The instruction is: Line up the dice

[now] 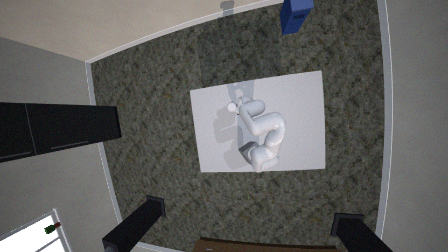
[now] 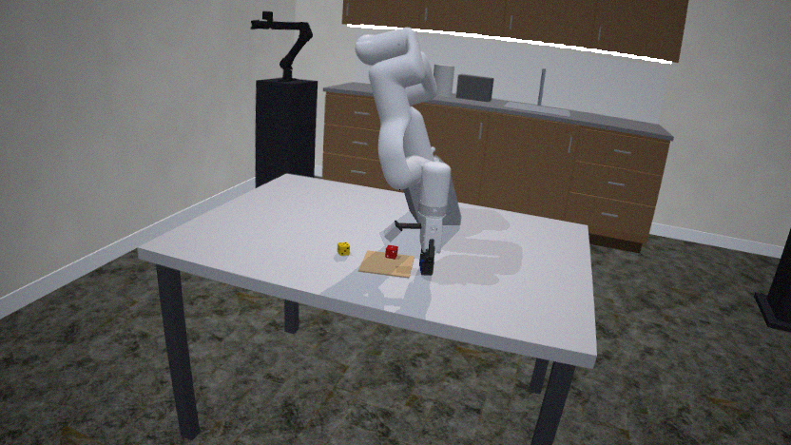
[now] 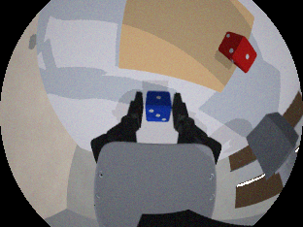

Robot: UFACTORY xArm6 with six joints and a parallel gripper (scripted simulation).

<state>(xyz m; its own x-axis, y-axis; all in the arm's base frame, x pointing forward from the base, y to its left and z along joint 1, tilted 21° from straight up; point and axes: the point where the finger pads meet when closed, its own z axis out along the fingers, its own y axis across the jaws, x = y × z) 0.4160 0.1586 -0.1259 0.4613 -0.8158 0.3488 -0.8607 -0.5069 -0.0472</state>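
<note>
My hand is 1 cm above the blue die. From my hand the other things lie so: red die (3 cm behind, 12 cm to the right); yellow die (2 cm ahead, 25 cm to the right, 1 cm below); tan mat (2 cm ahead, 11 cm to the right, 2 cm below).
</note>
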